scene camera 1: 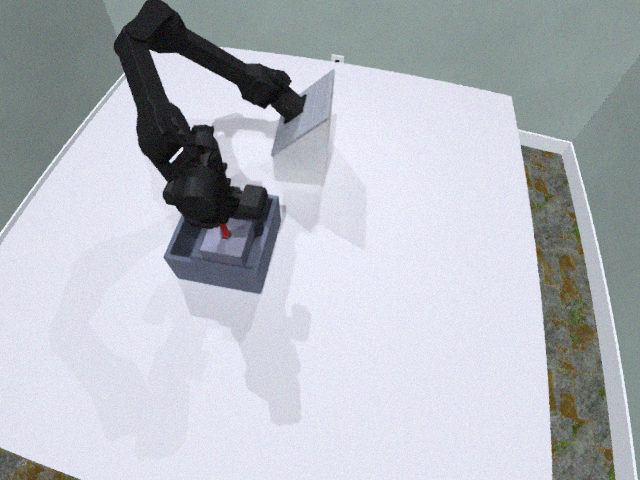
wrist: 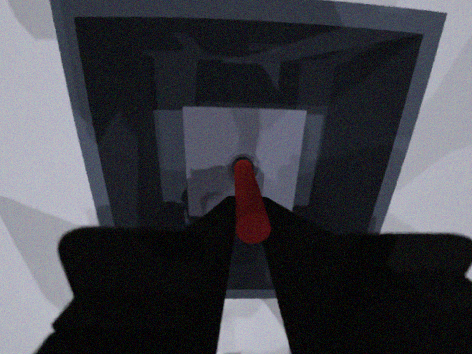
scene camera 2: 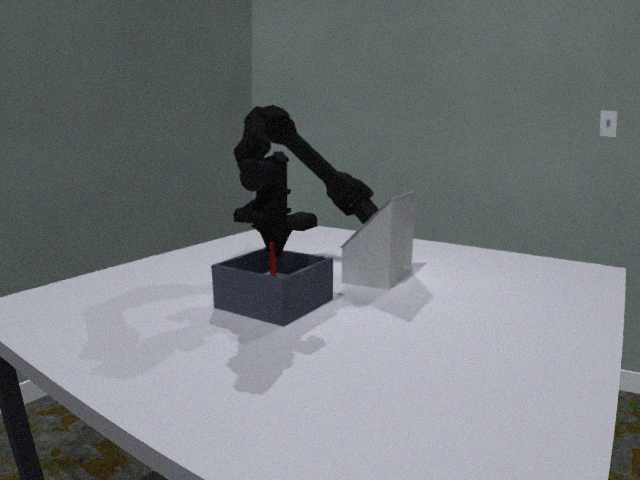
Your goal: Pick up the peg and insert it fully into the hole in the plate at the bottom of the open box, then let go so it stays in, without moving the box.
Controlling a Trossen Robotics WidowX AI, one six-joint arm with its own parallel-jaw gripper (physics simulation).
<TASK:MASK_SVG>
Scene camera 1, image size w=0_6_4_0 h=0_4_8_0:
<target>gripper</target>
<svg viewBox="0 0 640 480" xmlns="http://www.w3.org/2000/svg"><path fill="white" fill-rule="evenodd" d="M173 179L170 183L167 182L162 197L166 204L176 206L176 203L169 200L174 182ZM266 188L247 184L242 193L240 187L230 186L231 179L227 178L225 173L228 166L227 163L223 162L223 172L218 177L215 214L203 220L184 217L184 220L194 227L218 228L220 224L227 223L229 216L234 216L237 209L241 217L259 220L268 198Z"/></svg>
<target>blue-grey box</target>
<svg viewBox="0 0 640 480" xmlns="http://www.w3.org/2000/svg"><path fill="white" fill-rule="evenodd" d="M279 196L268 194L261 219L259 220L241 217L238 214L238 209L234 216L229 216L229 218L253 222L255 235L244 268L205 261L200 248L208 229L190 225L184 220L183 214L163 256L164 260L178 279L261 294L281 223Z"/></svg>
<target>light grey plate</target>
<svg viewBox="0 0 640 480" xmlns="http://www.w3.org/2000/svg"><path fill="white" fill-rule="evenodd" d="M208 229L200 248L205 261L244 268L255 235L253 222L229 218L226 223L229 231L229 237L227 238L223 237L220 226Z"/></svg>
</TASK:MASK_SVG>
